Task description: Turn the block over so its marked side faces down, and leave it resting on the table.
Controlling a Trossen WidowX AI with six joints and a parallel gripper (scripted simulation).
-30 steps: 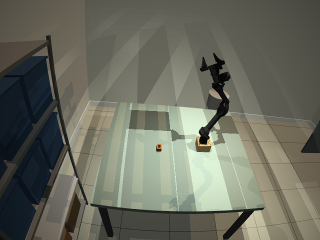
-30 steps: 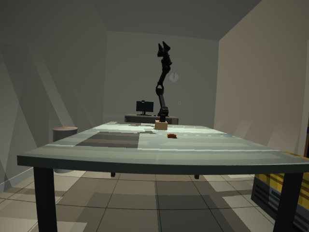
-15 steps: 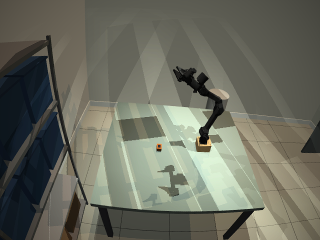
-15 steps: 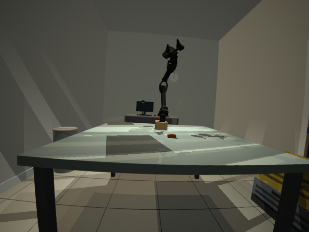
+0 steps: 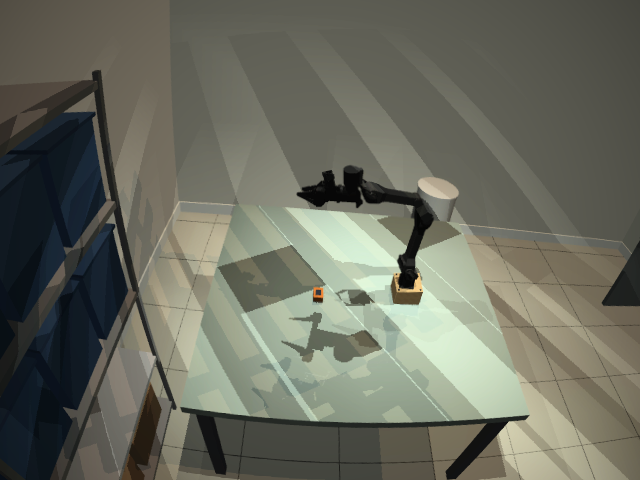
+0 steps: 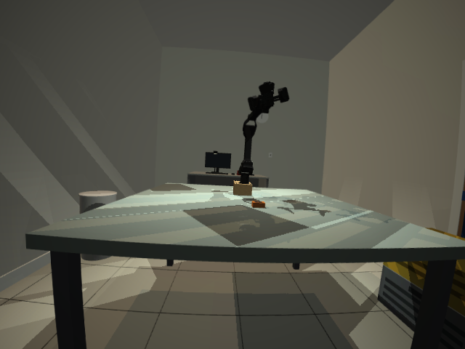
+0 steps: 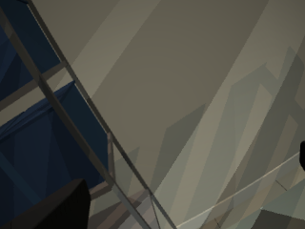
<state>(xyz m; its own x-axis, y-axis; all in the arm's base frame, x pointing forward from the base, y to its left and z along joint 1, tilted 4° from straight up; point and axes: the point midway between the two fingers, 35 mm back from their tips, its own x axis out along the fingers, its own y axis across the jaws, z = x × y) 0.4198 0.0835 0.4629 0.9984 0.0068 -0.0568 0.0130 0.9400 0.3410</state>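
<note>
The orange block is 49 cm below my gripper tip, 11 cm behind it and 2 cm to the right of it.
</note>
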